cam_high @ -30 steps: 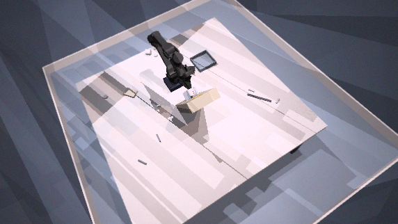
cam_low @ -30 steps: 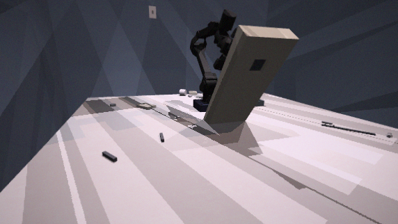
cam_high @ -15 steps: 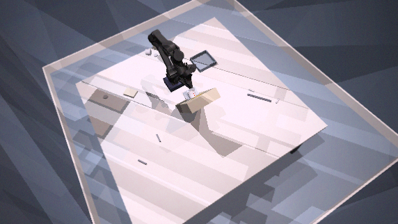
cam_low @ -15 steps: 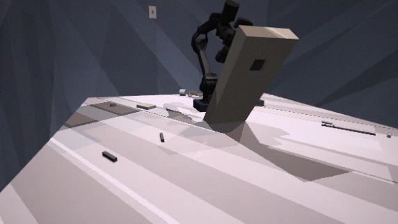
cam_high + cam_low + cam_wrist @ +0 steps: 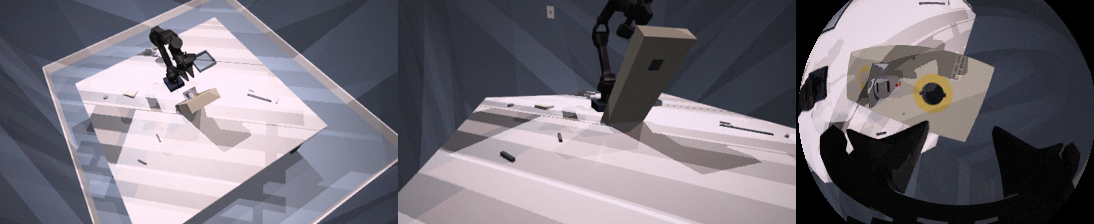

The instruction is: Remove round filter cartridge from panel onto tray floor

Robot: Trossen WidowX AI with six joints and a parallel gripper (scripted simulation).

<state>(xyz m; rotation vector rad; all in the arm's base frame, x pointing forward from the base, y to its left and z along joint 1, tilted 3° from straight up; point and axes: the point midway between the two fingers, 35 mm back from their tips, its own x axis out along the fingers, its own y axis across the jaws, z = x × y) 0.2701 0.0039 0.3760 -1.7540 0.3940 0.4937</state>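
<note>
The round filter cartridge is 20 mm behind my gripper tip and 160 mm below it. Round my gripper tip: square tray 370 mm behind, 280 mm to the left, 380 mm below.
</note>
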